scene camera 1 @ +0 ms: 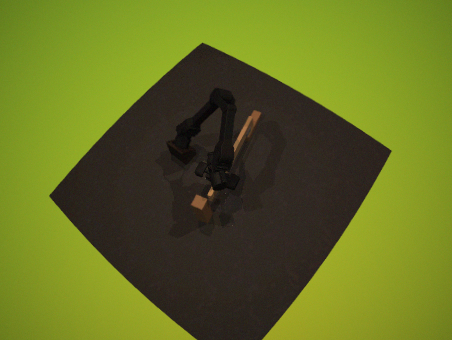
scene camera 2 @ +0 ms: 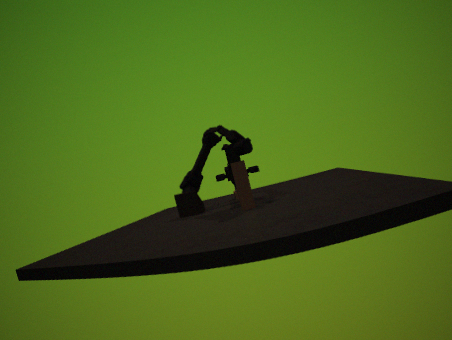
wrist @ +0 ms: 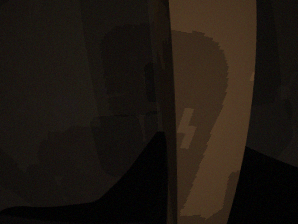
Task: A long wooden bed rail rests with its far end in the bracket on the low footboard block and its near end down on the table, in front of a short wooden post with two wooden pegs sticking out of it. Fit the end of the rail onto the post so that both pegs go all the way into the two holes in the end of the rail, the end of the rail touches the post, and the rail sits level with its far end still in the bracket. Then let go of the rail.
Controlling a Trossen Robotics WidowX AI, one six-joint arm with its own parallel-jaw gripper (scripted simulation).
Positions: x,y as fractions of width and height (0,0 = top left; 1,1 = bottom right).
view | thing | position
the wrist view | my gripper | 0.61,0.61
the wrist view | wooden rail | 0.69,0.28
